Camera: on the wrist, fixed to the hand. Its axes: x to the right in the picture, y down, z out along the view.
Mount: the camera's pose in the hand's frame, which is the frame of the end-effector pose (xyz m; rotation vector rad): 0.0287 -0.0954 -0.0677 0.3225 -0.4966 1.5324
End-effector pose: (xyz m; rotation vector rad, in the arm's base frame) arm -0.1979 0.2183 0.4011 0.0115 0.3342 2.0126
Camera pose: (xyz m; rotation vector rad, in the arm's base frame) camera -0.1375 0.2675 0.3092 -1.0127 -0.2725 -2.5579
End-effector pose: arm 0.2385 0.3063 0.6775 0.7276 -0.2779 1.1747
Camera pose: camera 0.3249 0.3529 0.6077 1.1094 -1.2199 2.4987
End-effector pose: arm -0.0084 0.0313 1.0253 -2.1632 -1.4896 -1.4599
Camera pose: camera -0.1239 0.0585 1.0461 -2.3703 0.1764 -0.1373
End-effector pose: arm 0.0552 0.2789 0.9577 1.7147 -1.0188 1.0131
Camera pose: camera 0.1388 0.3632 0.9778 -0.9740 2.2387 -1.3699
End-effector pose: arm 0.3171 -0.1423 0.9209 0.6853 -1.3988 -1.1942
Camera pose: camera 0.3546 -0.2176 0.8347 -0.5652 -1.8866 0.1325
